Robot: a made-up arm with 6 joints.
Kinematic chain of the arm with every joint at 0, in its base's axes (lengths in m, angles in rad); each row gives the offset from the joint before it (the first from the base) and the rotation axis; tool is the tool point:
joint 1: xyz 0 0 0.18 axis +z
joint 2: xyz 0 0.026 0 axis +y
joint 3: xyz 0 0 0.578 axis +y
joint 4: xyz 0 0 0.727 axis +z
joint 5: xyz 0 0 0 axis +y
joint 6: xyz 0 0 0.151 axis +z
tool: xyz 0 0 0
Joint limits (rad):
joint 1: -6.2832..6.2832
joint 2: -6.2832..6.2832
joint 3: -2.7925..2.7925
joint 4: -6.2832..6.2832
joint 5: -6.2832..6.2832
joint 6: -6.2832..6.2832
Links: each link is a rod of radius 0.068 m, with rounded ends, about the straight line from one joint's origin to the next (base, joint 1, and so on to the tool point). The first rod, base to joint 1, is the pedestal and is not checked.
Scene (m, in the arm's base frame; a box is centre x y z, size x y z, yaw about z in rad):
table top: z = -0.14
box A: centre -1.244 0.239 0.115 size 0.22 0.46 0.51 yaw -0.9
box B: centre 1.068 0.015 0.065 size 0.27 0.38 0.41 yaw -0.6
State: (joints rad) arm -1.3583 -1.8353 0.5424 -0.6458 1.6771 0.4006
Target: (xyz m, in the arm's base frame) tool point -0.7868 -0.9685 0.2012
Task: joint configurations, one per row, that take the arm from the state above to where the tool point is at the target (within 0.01 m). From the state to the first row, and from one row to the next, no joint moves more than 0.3 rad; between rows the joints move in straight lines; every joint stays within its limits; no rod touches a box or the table.
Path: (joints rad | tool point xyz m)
1: -1.0777 -1.7480 0.6333 -0.5774 1.7999 0.3615 | -0.5858 0.9755 0.4938
2: -0.7972 -1.6607 0.7243 -0.5091 1.9227 0.3223 | -0.7616 0.7182 0.6278
3: -0.5166 -1.5734 0.8152 -0.4407 2.0456 0.2832 | -0.8347 0.4382 0.7398
4: -0.2360 -1.4861 0.9061 -0.3723 2.1684 0.2441 | -0.8120 0.1753 0.8297
5: 0.0280 -1.5873 0.7955 -0.4876 2.0337 0.2832 | -0.9620 -0.0643 0.7188
6: 0.2920 -1.6885 0.6849 -0.6028 1.8990 0.3223 | -1.0212 -0.3644 0.5759
7: 0.5559 -1.7897 0.5743 -0.7181 1.7643 0.3615 | -0.9644 -0.6833 0.4020
8: 0.8199 -1.8909 0.4636 -0.8333 1.6296 0.4006 | -0.7868 -0.9685 0.2011

